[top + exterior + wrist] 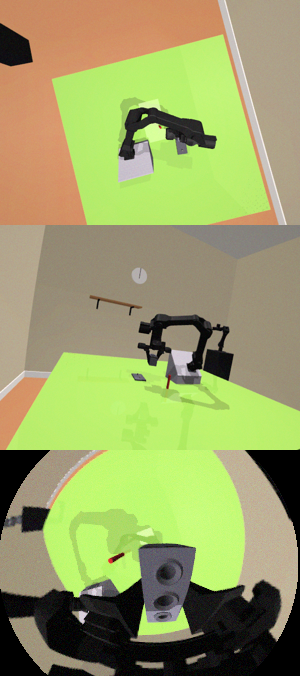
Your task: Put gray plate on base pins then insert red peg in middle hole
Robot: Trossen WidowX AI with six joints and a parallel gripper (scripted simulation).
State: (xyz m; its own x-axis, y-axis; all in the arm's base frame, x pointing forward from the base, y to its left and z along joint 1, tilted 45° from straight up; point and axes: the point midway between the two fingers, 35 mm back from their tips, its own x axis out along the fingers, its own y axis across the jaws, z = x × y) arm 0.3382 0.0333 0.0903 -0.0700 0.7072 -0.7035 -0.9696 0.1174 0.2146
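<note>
My gripper tip is now 13 cm to the left of the dark base, 12 cm above it and 2 cm short of it. The rest, counted from my gripper tip: red peg (11 cm behind, 9 cm below, 4 cm to the left); gray plate (3 cm above).
</note>
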